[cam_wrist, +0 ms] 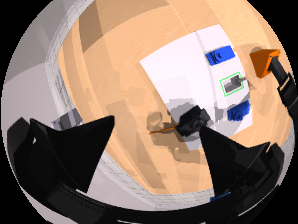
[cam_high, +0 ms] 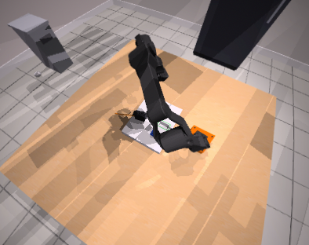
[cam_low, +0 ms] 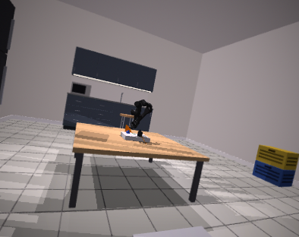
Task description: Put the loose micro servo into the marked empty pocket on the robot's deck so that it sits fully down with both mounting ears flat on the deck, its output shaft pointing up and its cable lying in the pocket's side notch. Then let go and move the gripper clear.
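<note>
Now: gripper tip 4 cm past the white deck, 4 cm to the right of it and 18 cm above it.
</note>
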